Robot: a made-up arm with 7 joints.
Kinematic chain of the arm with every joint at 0, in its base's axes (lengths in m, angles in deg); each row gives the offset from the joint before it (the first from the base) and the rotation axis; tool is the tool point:
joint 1: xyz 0 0 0.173 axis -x
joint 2: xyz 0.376 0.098 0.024 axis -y
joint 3: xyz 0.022 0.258 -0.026 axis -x
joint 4: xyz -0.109 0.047 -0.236 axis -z
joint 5: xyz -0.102 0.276 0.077 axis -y
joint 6: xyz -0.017 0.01 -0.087 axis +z
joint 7: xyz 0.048 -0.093 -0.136 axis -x
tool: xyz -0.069 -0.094 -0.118
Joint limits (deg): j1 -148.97..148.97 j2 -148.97..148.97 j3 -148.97..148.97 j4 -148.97..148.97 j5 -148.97..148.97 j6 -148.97..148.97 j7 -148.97..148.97
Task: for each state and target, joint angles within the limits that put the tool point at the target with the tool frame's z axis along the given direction. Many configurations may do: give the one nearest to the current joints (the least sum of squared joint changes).
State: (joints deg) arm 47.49 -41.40 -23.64 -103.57 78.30 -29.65 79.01
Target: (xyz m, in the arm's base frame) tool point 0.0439 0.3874 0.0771 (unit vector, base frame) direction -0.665 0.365 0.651
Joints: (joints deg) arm 12.57 -47.94 -12.19 -98.97 66.13 -5.49 110.50
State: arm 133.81 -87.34 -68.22 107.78 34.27 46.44 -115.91
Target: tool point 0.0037 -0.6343 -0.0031 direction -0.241 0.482 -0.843
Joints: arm 148.97 -94.70 -45.19 123.37 14.17 42.47 -113.83
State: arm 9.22 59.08 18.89 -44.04 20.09 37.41 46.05
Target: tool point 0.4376 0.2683 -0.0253 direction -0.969 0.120 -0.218
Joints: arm -23.00 36.19 55.10 -72.42 23.75 27.57 64.00
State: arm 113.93 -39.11 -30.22 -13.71 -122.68 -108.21 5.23
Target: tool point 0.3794 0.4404 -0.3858 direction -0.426 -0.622 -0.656
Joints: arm 106.99 -68.65 -13.90 -57.85 -148.97 -128.51 -15.07
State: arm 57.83 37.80 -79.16 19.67 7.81 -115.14 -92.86
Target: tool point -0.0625 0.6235 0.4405 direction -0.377 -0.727 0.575
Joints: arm 16.51 34.15 -123.13 30.70 -22.32 -135.76 -78.19
